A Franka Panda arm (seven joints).
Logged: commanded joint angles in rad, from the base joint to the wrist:
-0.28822 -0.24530 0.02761 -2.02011 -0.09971 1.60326 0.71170
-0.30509 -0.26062 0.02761 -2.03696 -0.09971 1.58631 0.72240
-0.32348 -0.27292 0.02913 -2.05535 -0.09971 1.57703 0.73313
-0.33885 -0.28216 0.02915 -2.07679 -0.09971 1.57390 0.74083
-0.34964 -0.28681 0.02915 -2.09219 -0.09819 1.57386 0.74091
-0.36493 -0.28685 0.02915 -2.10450 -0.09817 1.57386 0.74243
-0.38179 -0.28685 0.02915 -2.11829 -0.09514 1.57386 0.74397
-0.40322 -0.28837 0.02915 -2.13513 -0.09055 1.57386 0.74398
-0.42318 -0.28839 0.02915 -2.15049 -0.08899 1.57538 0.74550
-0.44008 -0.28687 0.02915 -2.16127 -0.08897 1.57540 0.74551
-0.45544 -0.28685 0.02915 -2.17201 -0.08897 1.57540 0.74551
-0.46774 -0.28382 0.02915 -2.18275 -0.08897 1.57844 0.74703
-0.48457 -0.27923 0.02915 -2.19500 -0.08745 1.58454 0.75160
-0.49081 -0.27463 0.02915 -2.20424 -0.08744 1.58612 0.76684
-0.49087 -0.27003 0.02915 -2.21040 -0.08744 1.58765 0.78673
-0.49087 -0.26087 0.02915 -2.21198 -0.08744 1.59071 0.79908
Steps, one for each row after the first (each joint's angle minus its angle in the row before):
-0.01687 -0.01532 0.00000 -0.01685 0.00000 -0.01695 0.01070
-0.01839 -0.01230 0.00152 -0.01839 0.00000 -0.00928 0.01073
-0.01537 -0.00924 0.00002 -0.02144 0.00000 -0.00313 0.00770
-0.01079 -0.00465 0.00000 -0.01540 0.00152 -0.00004 0.00008
-0.01529 -0.00004 0.00000 -0.01231 0.00002 0.00000 0.00152
-0.01686 0.00000 0.00000 -0.01379 0.00303 0.00000 0.00154
-0.02143 -0.00152 0.00000 -0.01684 0.00459 0.00000 0.00001
-0.01996 -0.00002 0.00000 -0.01536 0.00156 0.00152 0.00152
-0.01690 0.00152 0.00000 -0.01078 0.00002 0.00002 0.00001
-0.01536 0.00002 0.00000 -0.01074 0.00000 0.00000 0.00000
-0.01230 0.00303 0.00000 -0.01074 0.00000 0.00304 0.00152
-0.01683 0.00459 0.00000 -0.01225 0.00152 0.00610 0.00457
-0.00624 0.00460 0.00000 -0.00924 0.00001 0.00158 0.01524
-0.00006 0.00460 0.00000 -0.00616 0.00000 0.00153 0.01989
0.00000 0.00916 0.00000 -0.00158 0.00000 0.00306 0.01235

